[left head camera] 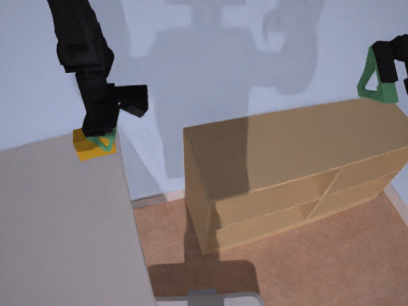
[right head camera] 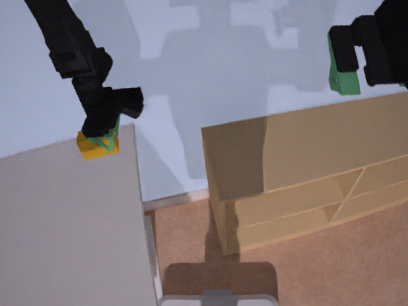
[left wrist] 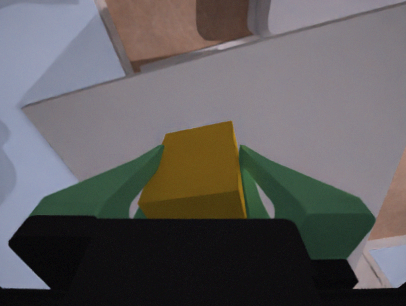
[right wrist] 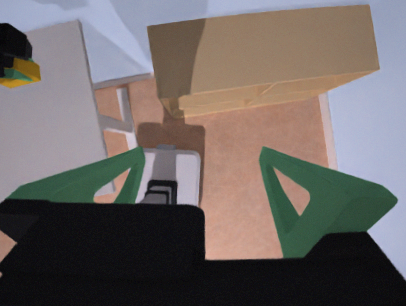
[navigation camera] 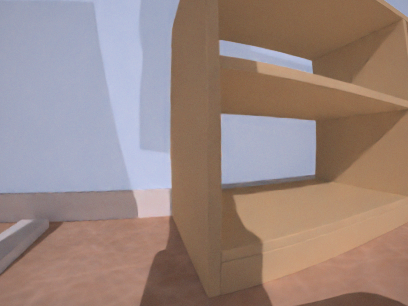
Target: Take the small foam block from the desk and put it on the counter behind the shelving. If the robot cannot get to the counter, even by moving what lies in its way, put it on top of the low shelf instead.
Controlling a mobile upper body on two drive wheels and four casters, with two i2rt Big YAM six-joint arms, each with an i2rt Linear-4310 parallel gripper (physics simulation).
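Frame: origin at the left arm's base, x ahead, y left, z up, level; metres.
Seen in the pictures: left gripper, between the fingertips: (left head camera: 109, 143) (right head camera: 112, 143) (left wrist: 202, 153) (right wrist: 31, 71); right gripper, between the fingertips: (left head camera: 386, 90) (right head camera: 366, 82) (right wrist: 202, 153).
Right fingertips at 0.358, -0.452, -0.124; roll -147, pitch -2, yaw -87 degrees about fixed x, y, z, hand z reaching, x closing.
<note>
A point is followed by its place in that frame, as x, y, z.
The small orange-yellow foam block (left head camera: 81, 149) {0.502, 0.061, -0.401} (right head camera: 91, 151) {0.505, 0.048, -0.412} (left wrist: 199, 165) {0.541, -0.009, -0.399} (right wrist: 31, 67) {0.545, -0.007, -0.415} is between the fingers of my left gripper (left head camera: 103, 142) {0.539, 0.003, -0.425} (right head camera: 106, 143) {0.539, 0.003, -0.425} (left wrist: 202, 153) {0.539, 0.003, -0.425}, which is shut on it. They appear over the far corner of a grey table top with pale legs (left head camera: 60, 215) (right head camera: 65, 215) (left wrist: 310, 105) (right wrist: 45, 112); the height gap is hard to judge. The low wooden shelf (left head camera: 305, 142) {0.840, -0.695, -0.800} (right head camera: 325, 142) {0.838, -0.694, -0.800} (right wrist: 280, 47) {0.891, -0.852, -0.800} (navigation camera: 194, 150) {0.645, -0.236, -1.193} stands right of it. My right gripper (right head camera: 374, 86) {0.358, -0.452, -0.124} (right wrist: 202, 153) {0.358, -0.452, -0.124} is open and empty, high near the shelf. I cannot identify a separate counter.
A gap with brown floor (left head camera: 165, 230) {0.741, -0.051, -1.410} (right head camera: 175, 230) lies between table and shelf. A blue wall (left head camera: 150, 165) {0.926, -0.006, -1.042} (navigation camera: 55, 110) {0.882, 0.178, -1.074} stands behind both. The pale robot base (left head camera: 235, 300) {0.285, -0.361, -1.150} (right wrist: 187, 167) {0.205, -0.395, -1.150} is at the bottom in the left head view. A pale bar (navigation camera: 20, 240) lies low at the left.
</note>
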